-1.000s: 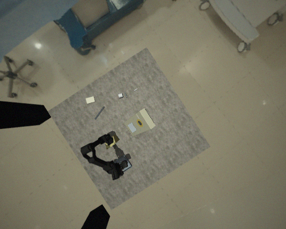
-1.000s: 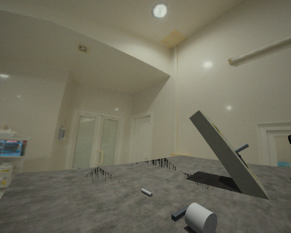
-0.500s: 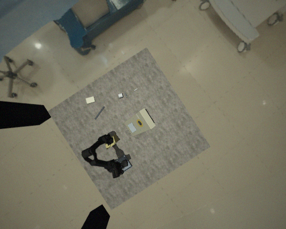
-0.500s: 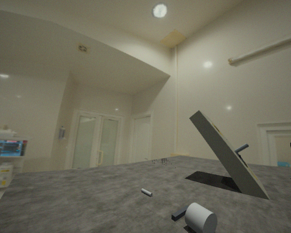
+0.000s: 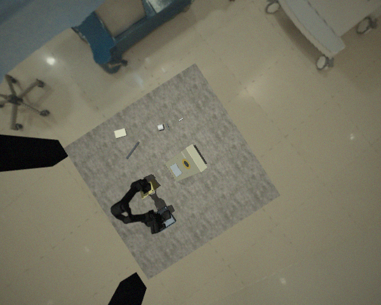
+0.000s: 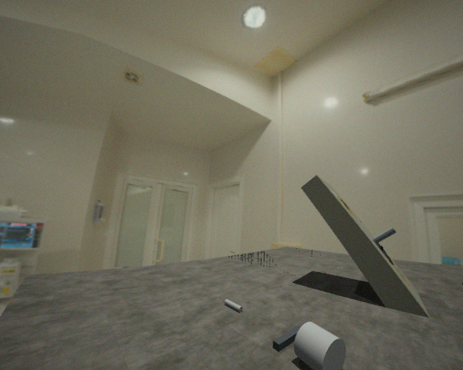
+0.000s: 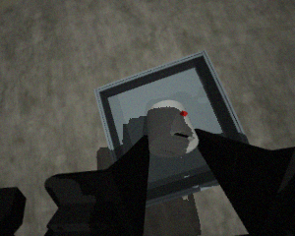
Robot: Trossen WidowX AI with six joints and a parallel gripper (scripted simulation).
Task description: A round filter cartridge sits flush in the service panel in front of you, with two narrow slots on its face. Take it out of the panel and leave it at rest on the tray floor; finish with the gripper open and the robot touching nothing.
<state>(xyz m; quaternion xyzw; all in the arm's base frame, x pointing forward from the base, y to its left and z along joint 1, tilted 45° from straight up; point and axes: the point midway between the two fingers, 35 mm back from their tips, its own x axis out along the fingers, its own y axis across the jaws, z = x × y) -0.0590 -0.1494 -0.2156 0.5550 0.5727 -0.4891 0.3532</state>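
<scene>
My gripper tip is right at the round filter cartridge. Round my gripper tip: cream card (77 cm to the left, 8 cm ahead, 4 cm below); blue-grey tray (4 cm below, 1 cm to the right); service panel (38 cm ahead, 28 cm to the left, 10 cm above).
</scene>
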